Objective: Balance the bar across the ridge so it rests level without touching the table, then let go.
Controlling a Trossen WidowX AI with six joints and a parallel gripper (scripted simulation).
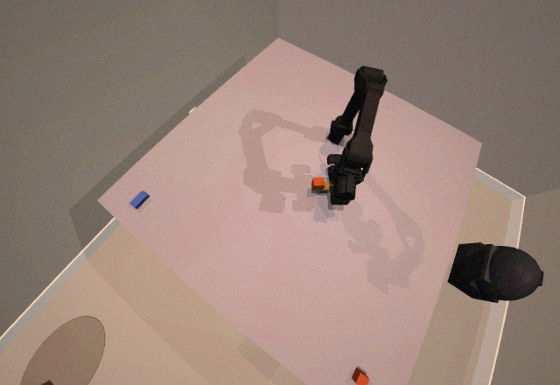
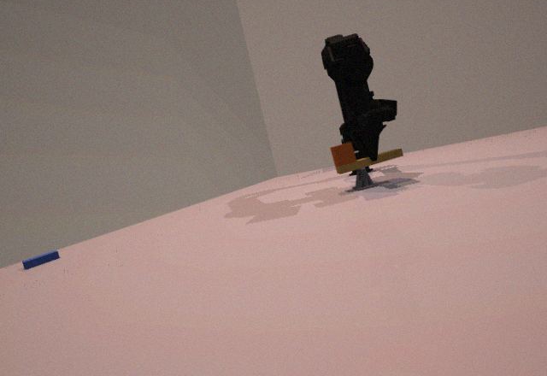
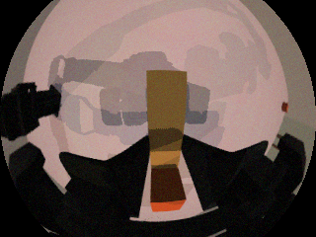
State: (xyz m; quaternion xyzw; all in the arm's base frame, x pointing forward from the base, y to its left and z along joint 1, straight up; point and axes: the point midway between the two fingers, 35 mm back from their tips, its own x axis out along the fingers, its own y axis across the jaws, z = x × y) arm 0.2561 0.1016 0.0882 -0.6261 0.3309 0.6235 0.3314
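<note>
Now: gripper tip 20 mm short of the bar, 30 mm to the left of it and 10 mm below it. The rest, counted from my gripper tip: red block 480 mm ahead, 400 mm to the left, 40 mm below; then blue block 480 mm ahead, 600 mm to the right, 50 mm below.
</note>
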